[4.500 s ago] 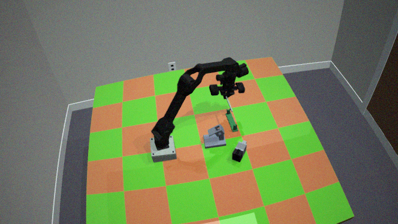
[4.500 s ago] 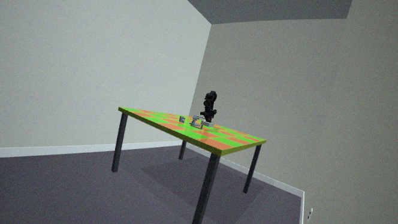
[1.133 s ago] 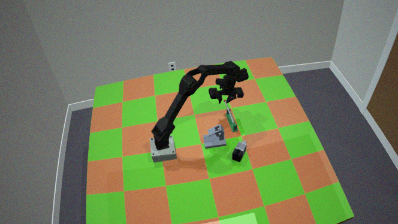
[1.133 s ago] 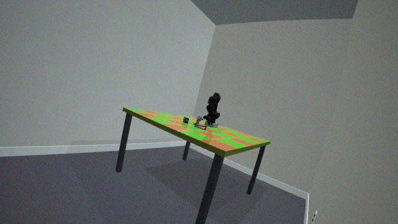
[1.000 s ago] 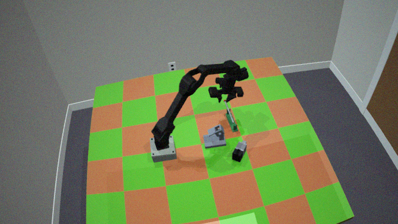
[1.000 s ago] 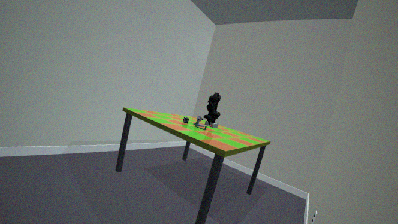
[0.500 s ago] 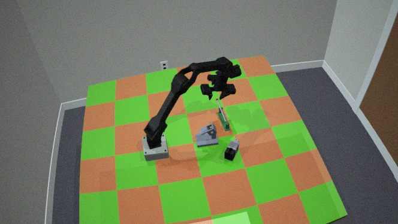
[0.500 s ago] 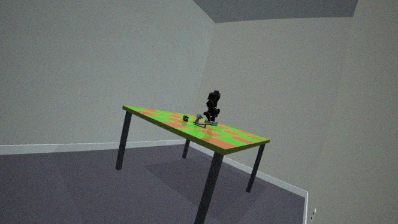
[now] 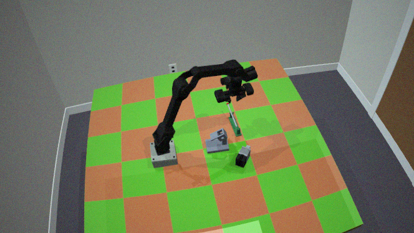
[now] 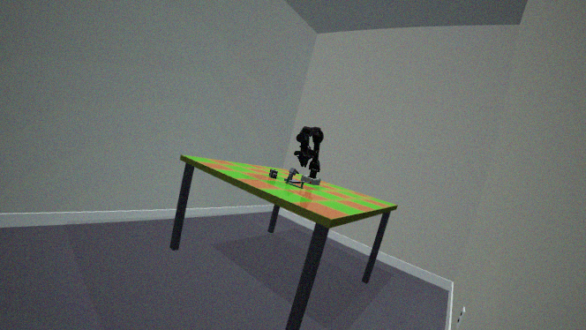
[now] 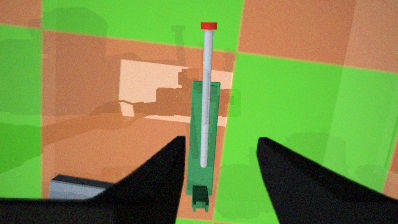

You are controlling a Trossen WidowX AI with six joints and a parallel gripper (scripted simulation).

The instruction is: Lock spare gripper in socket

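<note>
Now: the dark green strip 120 mm below my gripper tip, 40 mm to the right of it and 10 mm behind it. The rest, counted from my gripper tip: grey mount (130 mm behind, 120 mm to the right, 90 mm below); then spare gripper (250 mm to the right, 120 mm below, 50 mm behind).
</note>
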